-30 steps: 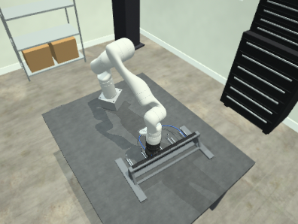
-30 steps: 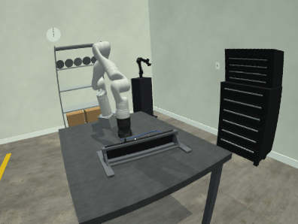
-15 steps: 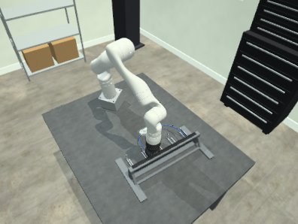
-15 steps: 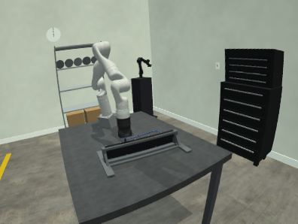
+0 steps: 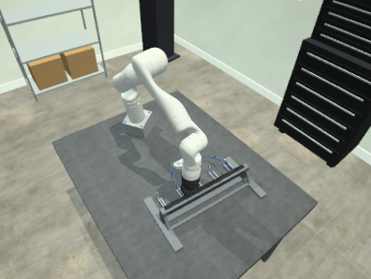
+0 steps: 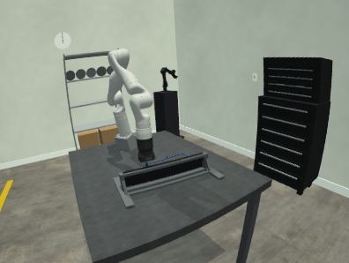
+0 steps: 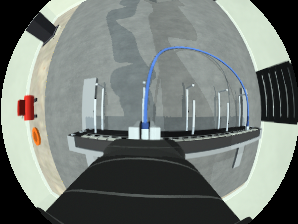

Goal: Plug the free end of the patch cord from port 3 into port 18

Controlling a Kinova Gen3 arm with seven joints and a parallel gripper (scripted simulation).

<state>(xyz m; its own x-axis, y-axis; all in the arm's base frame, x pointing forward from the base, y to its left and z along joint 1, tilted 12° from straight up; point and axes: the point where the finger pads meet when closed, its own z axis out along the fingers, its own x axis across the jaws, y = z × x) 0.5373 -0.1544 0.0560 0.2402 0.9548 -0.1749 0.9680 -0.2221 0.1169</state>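
Right now my hand is 10 mm short of the plug and 10 mm above it.
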